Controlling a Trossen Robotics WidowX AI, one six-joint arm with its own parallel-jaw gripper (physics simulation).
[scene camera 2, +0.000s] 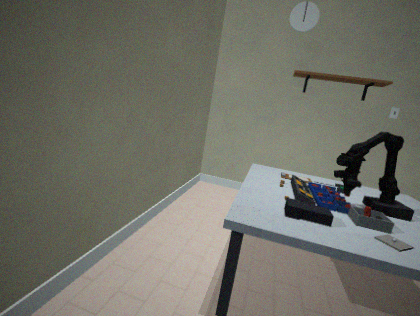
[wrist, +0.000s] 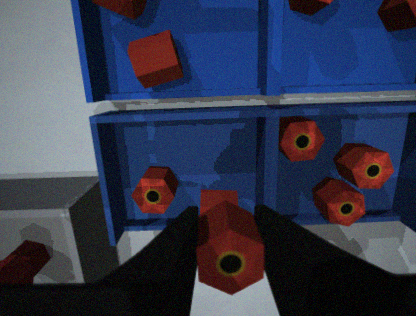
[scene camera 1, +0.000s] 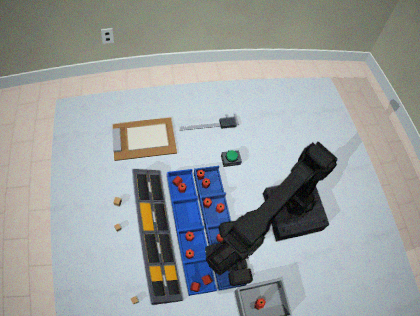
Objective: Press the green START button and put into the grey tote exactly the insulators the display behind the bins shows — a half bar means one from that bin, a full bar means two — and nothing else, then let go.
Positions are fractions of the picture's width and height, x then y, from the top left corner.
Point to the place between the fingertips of my gripper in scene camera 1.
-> At 0.55, 0.82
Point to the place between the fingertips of my gripper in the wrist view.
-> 0.54, 0.68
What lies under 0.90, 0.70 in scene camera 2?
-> A grey tote.
